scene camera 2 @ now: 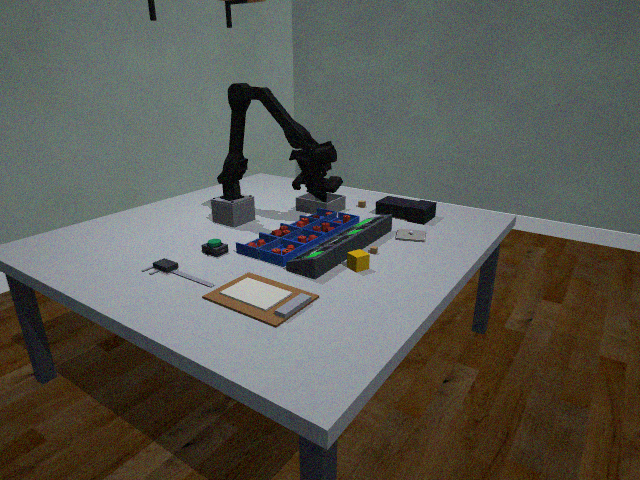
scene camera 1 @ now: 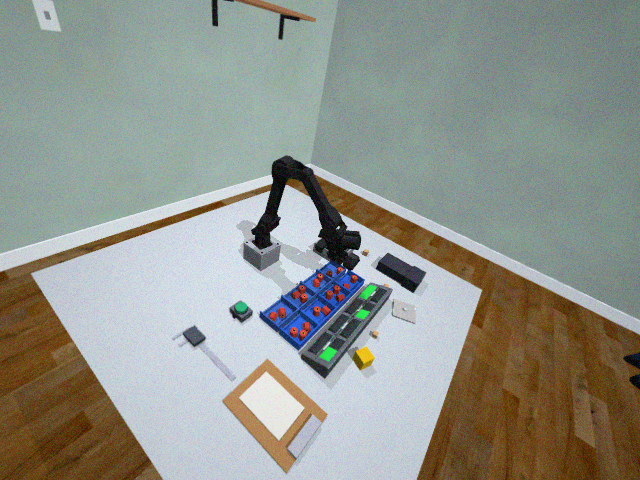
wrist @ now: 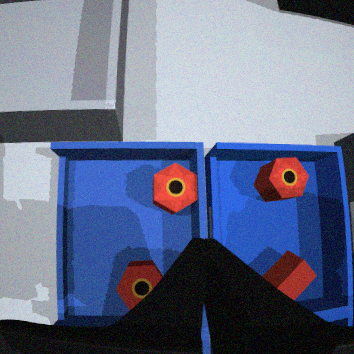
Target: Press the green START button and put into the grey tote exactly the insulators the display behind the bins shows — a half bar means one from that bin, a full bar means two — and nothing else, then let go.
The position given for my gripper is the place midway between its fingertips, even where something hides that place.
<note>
My gripper (scene camera 2: 325, 201) is shut, holding nothing. Further things: a grey tote (wrist: 69, 69) and a black box (scene camera 2: 420, 212).
My gripper also shows in the wrist view (wrist: 201, 248).
</note>
